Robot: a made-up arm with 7 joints. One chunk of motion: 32 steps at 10 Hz.
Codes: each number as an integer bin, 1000 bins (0 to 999) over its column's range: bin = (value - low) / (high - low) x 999, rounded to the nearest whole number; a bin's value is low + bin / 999 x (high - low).
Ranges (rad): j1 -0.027..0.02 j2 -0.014..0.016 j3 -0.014..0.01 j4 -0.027..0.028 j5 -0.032..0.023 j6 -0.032..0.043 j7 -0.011..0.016
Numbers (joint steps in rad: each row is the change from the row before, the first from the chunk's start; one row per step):
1: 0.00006 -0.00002 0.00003 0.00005 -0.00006 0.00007 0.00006
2: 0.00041 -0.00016 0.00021 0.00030 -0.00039 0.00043 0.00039
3: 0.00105 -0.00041 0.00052 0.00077 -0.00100 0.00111 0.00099
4: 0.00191 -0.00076 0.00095 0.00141 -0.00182 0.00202 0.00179
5: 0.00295 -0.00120 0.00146 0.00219 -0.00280 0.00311 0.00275
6: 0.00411 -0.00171 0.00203 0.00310 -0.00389 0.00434 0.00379
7: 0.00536 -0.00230 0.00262 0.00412 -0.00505 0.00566 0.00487
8: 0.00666 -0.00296 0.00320 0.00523 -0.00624 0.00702 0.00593
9: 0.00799 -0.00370 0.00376 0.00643 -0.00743 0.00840 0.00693
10: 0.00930 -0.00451 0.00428 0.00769 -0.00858 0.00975 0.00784
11: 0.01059 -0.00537 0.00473 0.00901 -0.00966 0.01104 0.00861
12: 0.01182 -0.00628 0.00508 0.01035 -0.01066 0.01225 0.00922
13: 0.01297 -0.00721 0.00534 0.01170 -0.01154 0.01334 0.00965
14: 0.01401 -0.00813 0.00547 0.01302 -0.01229 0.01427 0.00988
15: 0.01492 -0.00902 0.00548 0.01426 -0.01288 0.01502 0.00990
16: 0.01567 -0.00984 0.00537 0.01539 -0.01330 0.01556 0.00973
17: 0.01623 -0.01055 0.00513 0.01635 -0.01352 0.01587 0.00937
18: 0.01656 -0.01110 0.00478 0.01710 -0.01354 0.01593 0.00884
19: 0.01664 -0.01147 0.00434 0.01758 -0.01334 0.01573 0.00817
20: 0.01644 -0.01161 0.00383 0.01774 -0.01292 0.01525 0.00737
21: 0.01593 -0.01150 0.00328 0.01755 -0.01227 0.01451 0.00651
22: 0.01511 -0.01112 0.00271 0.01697 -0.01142 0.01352 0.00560
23: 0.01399 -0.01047 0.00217 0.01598 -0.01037 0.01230 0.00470
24: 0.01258 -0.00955 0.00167 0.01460 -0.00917 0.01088 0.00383
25: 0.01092 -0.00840 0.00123 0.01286 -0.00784 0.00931 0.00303
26: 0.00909 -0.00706 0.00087 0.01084 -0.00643 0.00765 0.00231
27: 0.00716 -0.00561 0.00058 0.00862 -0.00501 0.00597 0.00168
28: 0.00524 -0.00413 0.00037 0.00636 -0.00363 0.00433 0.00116
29: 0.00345 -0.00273 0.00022 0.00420 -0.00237 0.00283 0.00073
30: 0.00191 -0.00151 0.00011 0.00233 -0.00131 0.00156 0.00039
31: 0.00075 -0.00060 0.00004 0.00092 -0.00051 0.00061 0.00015
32: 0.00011 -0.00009 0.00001 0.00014 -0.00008 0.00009 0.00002
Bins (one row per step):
1: 575 466 584 491 580 427 409
2: 583 461 591 496 574 432 421
3: 596 453 604 504 563 441 444
4: 614 441 622 516 548 453 473
5: 637 426 644 530 530 468 509
6: 661 409 667 547 511 484 547
7: 688 390 692 565 490 502 587
8: 715 368 716 585 468 520 626
9: 744 343 739 607 446 538 663
10: 772 316 761 630 425 556 697
11: 799 287 780 654 406 573 726
12: 825 257 794 678 388 589 748
13: 850 226 805 703 372 604 764
14: 872 195 810 727 358 616 773
15: 891 166 811 749 347 626 773
16: 907 139 806 770 340 633 767
17: 919 115 796 787 336 638 754
18: 926 97 782 801 335 638 734
19: 928 84 763 810 339 636 709
20: 923 80 742 813 347 629 680
21: 912 83 719 809 358 620 648
22: 895 96 696 799 374 606 614
23: 871 118 673 781 393 590 581
24: 841 148 652 756 415 571 549
25: 806 186 634 724 439 550 519
26: 767 231 619 687 464 528 492
27: 726 279 607 647 490 506 469
28: 685 329 598 606 515 484 450
29: 647 375 592 567 538 464 434
30: 614 416 587 533 557 447 421
31: 590 446 584 507 572 434 413
32: 576 463 583 493 580 427 408

